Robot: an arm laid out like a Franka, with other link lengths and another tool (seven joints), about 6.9 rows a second.
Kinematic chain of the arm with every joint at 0, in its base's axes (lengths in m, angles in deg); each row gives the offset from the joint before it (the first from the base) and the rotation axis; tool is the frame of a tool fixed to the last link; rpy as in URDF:
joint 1: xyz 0 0 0.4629 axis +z
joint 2: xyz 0 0 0 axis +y
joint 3: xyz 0 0 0.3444 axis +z
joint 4: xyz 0.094 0 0 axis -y
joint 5: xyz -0.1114 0 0.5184 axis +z
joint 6: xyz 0 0 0 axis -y
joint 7: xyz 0.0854 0 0 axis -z
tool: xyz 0.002 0.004 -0.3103 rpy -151.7 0 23.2
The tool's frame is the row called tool.
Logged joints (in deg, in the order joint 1, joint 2, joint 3, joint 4, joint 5, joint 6, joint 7), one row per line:
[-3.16, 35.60, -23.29, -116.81, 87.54, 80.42, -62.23]
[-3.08, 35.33, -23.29, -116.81, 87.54, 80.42, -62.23]
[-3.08, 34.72, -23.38, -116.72, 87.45, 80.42, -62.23]
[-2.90, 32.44, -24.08, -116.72, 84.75, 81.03, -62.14]
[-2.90, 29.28, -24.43, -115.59, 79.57, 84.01, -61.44]
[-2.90, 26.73, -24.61, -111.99, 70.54, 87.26, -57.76]
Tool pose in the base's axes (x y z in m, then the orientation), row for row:
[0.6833, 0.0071, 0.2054, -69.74, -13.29, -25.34]
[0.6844, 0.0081, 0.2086, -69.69, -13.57, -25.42]
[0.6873, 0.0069, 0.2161, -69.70, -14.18, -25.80]
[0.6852, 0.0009, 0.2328, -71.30, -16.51, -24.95]
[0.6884, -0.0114, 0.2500, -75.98, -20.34, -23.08]
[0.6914, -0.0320, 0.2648, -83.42, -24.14, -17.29]
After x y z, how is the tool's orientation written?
As a rotation vector, in degrees.
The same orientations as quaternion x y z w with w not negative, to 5 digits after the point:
[-0.56564, -0.10779, -0.20553, 0.79132]
[-0.56520, -0.11006, -0.20616, 0.79116]
[-0.56500, -0.11495, -0.20914, 0.78982]
[-0.57606, -0.13339, -0.20158, 0.78085]
[-0.60793, -0.16274, -0.18467, 0.75487]
[-0.65766, -0.19031, -0.13631, 0.71602]

